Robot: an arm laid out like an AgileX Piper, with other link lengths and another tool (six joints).
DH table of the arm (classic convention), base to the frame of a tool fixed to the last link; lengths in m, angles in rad. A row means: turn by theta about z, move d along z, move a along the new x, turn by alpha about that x. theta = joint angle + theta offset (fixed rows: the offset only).
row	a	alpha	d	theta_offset
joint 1	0	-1.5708	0.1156	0
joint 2	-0.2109	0	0	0.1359
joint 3	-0.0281	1.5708	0	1.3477
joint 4	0	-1.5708	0.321	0
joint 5	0	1.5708	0	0
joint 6	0.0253	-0.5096	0.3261	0.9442
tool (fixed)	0	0	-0.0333	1.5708
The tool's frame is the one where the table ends.
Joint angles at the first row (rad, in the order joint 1, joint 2, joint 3, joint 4, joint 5, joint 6):
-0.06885 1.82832 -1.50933 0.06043 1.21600 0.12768
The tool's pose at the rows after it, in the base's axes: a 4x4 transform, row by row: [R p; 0 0 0 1], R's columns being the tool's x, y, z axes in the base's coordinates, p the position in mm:
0.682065 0.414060 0.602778 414.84; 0.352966 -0.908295 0.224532 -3.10; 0.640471 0.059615 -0.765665 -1.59; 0 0 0 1
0.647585 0.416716 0.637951 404.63; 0.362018 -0.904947 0.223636 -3.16; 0.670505 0.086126 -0.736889 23.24; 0 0 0 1
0.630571 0.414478 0.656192 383.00; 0.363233 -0.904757 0.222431 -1.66; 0.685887 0.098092 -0.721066 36.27; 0 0 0 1
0.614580 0.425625 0.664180 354.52; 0.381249 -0.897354 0.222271 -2.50; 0.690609 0.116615 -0.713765 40.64; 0 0 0 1
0.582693 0.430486 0.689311 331.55; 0.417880 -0.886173 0.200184 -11.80; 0.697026 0.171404 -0.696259 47.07; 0 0 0 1
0.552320 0.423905 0.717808 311.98; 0.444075 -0.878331 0.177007 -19.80; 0.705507 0.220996 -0.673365 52.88; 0 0 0 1
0.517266 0.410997 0.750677 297.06; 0.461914 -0.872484 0.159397 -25.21; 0.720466 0.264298 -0.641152 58.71; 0 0 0 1
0.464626 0.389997 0.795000 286.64; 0.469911 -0.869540 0.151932 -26.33; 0.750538 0.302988 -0.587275 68.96; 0 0 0 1
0.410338 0.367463 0.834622 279.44; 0.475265 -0.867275 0.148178 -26.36; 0.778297 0.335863 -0.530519 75.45; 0 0 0 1
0.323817 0.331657 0.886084 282.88; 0.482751 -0.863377 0.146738 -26.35; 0.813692 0.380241 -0.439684 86.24; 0 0 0 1
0.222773 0.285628 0.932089 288.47; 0.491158 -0.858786 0.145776 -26.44; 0.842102 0.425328 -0.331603 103.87; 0 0 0 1
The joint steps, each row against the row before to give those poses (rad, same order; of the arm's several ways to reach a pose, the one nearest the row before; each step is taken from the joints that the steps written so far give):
-0.00001 -0.09602 0.02290 -0.02093 0.00369 -0.01327
0.00000 -0.12341 0.07069 -0.00210 0.00376 -0.00659
0.00001 -0.13881 0.11165 0.00000 0.00205 0.00001
-0.00002 -0.15555 0.13957 -0.00839 0.00000 -0.01419
0.00001 -0.16397 0.12862 -0.03666 -0.00655 -0.01067
0.00001 -0.15548 0.11107 -0.03219 -0.00012 -0.00183
-0.00002 -0.14713 0.09569 -0.02225 0.00003 -0.00002
0.00001 -0.15738 0.08482 -0.00638 -0.00001 0.00001
0.00003 -0.14644 0.08226 -0.00198 -0.00705 0.00003
-0.00004 -0.14565 0.08042 0.00002 -0.04203 -0.00004
0.00004 -0.14386 0.06560 -0.00003 -0.04242 0.00004

